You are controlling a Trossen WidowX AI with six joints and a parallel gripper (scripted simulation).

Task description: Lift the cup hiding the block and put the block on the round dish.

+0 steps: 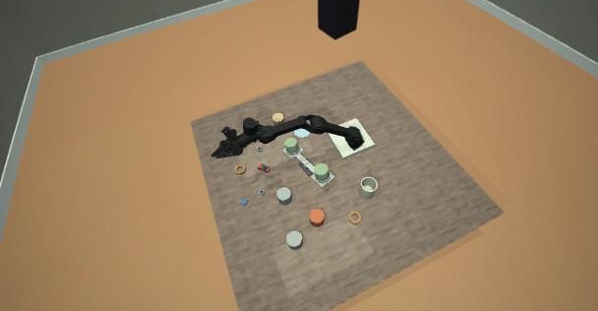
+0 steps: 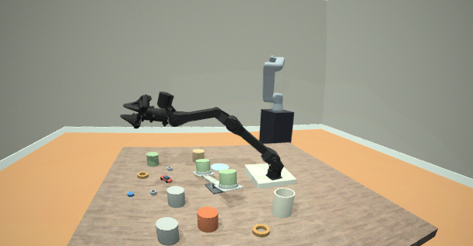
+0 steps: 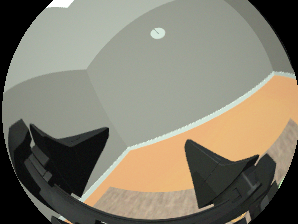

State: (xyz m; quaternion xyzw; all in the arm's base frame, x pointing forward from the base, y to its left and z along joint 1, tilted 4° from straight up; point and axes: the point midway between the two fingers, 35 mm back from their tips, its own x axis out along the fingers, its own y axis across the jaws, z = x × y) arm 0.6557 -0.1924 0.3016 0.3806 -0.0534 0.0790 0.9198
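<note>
Right now the mint block is 39 cm behind my gripper tip, 32 cm below it and 2 cm to the right of it. From my gripper tip the other things lie so: orange cylinder: 38 cm to the left, 32 cm below, 24 cm behind; then small balance: 39 cm behind, 32 cm below, 11 cm to the left; then red toy car: 34 cm below, 19 cm behind, 3 cm to the right.
</note>
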